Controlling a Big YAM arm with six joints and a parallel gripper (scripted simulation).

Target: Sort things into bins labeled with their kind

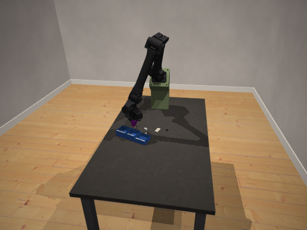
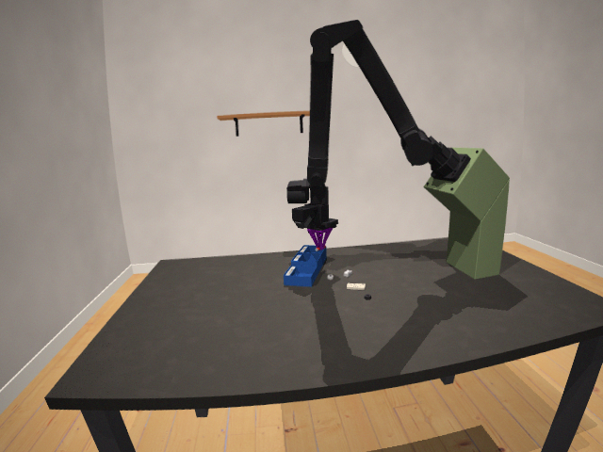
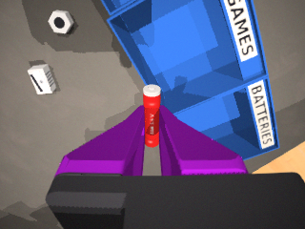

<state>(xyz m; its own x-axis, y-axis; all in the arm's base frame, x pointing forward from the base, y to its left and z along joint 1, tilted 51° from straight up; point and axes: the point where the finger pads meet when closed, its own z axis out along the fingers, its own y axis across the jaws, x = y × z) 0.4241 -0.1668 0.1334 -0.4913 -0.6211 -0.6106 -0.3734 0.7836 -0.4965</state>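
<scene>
Right now my hand is 60 mm past the cream domino, 180 mm to the right of it and 70 mm above it. From my hand the other things lie so: grey nut 10 mm behind, 90 mm to the left, 70 mm below; red battery right at my hand; dark hex nut 60 mm behind, 250 mm to the left, 70 mm below.
</scene>
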